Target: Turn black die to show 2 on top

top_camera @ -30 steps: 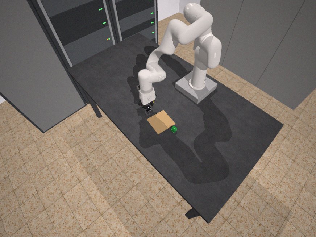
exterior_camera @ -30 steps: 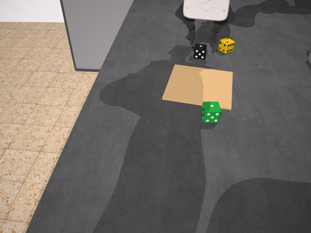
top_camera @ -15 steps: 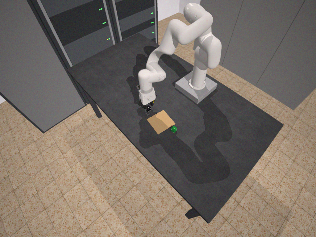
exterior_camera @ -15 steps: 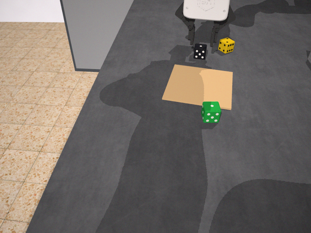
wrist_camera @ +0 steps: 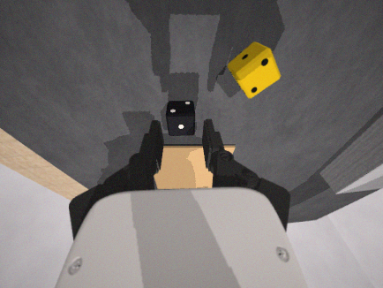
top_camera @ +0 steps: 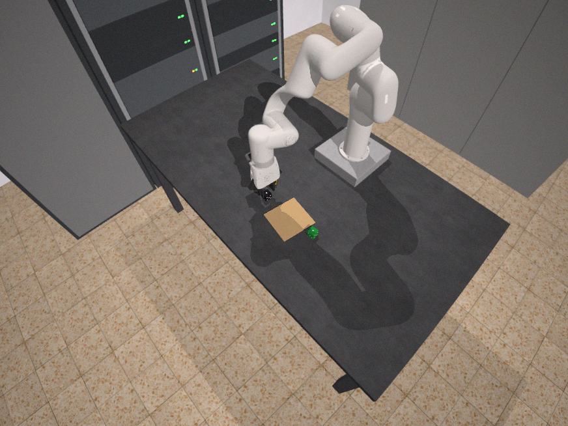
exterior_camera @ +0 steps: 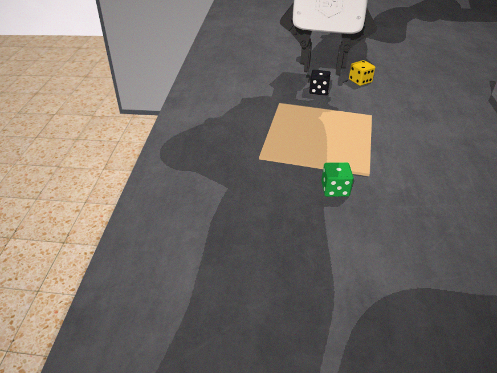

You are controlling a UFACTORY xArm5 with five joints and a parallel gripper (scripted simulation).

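My hand is 4 cm above the black die. The rest, counted from my hand: yellow die (8 cm behind, 3 cm to the right, 4 cm below); green die (4 cm ahead, 24 cm to the left, 4 cm below); tan mat (3 cm ahead, 13 cm to the left, 5 cm below).
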